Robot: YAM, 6 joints.
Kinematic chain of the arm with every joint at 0, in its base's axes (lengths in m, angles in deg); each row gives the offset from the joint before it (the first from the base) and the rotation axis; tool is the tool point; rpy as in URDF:
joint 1: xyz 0 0 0.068 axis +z
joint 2: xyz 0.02 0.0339 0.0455 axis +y
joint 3: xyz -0.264 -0.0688 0 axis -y
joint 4: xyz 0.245 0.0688 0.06 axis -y
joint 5: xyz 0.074 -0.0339 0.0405 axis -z
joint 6: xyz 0.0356 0 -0.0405 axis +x
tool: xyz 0 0 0 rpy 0 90 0
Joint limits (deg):
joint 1: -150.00..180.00
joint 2: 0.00..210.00
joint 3: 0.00..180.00
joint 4: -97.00..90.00
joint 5: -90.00..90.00
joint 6: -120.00..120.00
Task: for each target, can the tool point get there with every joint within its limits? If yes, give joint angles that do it. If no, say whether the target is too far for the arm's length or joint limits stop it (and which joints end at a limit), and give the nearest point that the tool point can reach.
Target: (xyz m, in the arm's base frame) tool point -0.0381 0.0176 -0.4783
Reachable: no: joint limits stop it (at a limit: joint 2) | nearest point -0.0910 0.0421 -0.3485 | short by 0.142 m
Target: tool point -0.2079 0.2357 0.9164
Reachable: no: too far | nearest point -0.1557 0.1765 0.7011 | short by 0.229 m
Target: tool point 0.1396 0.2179 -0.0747
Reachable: yes | joints 65.00 147.57 40.31 37.69 74.96 -85.15
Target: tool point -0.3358 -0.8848 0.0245
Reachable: no: too far | nearest point -0.2281 -0.6011 0.0536 | short by 0.305 m
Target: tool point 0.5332 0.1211 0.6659
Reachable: no: too far | nearest point 0.4407 0.1001 0.5664 | short by 0.137 m
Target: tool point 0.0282 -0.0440 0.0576
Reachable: yes | joints -86.47 152.56 20.35 -74.34 -45.59 82.58
